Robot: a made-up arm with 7 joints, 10 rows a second.
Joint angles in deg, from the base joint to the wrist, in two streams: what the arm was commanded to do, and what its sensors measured. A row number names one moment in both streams.
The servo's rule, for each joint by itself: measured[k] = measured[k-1] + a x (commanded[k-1-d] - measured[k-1]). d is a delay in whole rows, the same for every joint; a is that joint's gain. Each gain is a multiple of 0.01, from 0.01 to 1. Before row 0 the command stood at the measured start. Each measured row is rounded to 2 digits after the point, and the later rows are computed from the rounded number. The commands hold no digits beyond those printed.
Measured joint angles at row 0: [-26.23, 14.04, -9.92, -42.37, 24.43, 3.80, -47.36]
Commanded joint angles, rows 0 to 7: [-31.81, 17.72, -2.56, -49.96, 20.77, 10.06, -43.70]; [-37.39, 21.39, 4.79, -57.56, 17.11, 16.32, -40.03]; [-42.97, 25.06, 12.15, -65.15, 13.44, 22.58, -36.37]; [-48.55, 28.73, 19.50, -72.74, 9.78, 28.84, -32.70]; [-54.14, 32.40, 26.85, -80.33, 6.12, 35.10, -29.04]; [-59.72, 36.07, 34.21, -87.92, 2.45, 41.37, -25.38]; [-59.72, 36.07, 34.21, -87.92, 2.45, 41.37, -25.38]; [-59.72, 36.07, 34.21, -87.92, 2.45, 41.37, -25.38]
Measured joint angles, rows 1 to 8: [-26.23, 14.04, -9.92, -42.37, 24.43, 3.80, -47.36]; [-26.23, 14.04, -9.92, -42.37, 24.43, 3.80, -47.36]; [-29.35, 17.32, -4.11, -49.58, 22.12, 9.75, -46.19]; [-33.85, 20.94, 2.92, -57.16, 18.96, 15.99, -44.22]; [-38.96, 24.61, 10.21, -64.75, 15.48, 22.25, -41.71]; [-44.33, 28.28, 17.55, -72.34, 11.89, 28.51, -38.83]; [-49.82, 31.95, 24.90, -79.93, 8.25, 34.77, -35.70]; [-55.36, 35.62, 32.25, -87.52, 4.60, 41.04, -32.40]
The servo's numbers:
d 2
a 0.56 0.89 0.79 0.95 0.63 0.95 0.32

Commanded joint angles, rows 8 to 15: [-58.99, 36.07, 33.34, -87.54, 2.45, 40.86, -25.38]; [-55.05, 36.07, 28.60, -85.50, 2.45, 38.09, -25.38]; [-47.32, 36.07, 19.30, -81.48, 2.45, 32.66, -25.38]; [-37.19, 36.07, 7.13, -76.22, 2.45, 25.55, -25.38]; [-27.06, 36.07, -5.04, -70.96, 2.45, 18.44, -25.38]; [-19.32, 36.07, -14.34, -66.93, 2.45, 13.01, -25.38]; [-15.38, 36.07, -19.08, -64.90, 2.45, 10.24, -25.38]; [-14.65, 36.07, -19.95, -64.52, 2.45, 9.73, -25.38]
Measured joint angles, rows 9 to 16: [-57.80, 36.02, 33.80, -87.90, 3.25, 41.35, -30.15]; [-58.88, 36.06, 34.12, -87.92, 2.75, 41.37, -28.62]; [-58.94, 36.07, 33.50, -87.56, 2.56, 40.89, -27.58]; [-56.76, 36.07, 29.63, -85.60, 2.49, 38.23, -26.88]; [-51.47, 36.07, 21.47, -81.69, 2.46, 32.94, -26.40]; [-43.47, 36.07, 10.14, -76.49, 2.45, 25.92, -26.07]; [-34.28, 36.07, -1.85, -71.24, 2.45, 18.81, -25.85]; [-25.90, 36.07, -11.72, -67.15, 2.45, 13.30, -25.70]
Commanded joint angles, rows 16 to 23: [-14.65, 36.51, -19.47, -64.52, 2.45, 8.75, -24.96]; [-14.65, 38.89, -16.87, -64.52, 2.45, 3.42, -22.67]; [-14.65, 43.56, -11.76, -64.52, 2.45, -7.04, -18.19]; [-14.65, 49.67, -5.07, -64.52, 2.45, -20.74, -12.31]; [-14.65, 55.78, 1.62, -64.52, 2.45, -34.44, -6.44]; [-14.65, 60.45, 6.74, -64.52, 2.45, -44.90, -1.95]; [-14.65, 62.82, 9.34, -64.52, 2.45, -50.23, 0.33]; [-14.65, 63.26, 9.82, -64.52, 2.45, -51.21, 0.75]
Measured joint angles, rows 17 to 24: [-20.01, 36.07, -17.53, -65.01, 2.45, 10.39, -25.60]; [-17.01, 36.07, -19.44, -64.54, 2.45, 9.76, -25.53]; [-15.69, 36.46, -19.46, -64.52, 2.45, 8.80, -25.35]; [-15.11, 38.62, -17.41, -64.52, 2.45, 3.69, -24.49]; [-14.85, 43.02, -12.95, -64.52, 2.45, -6.50, -22.47]; [-14.74, 48.94, -6.72, -64.52, 2.45, -20.03, -19.22]; [-14.69, 55.03, -0.13, -64.52, 2.45, -33.72, -15.13]; [-14.67, 59.85, 5.30, -64.52, 2.45, -44.34, -10.91]
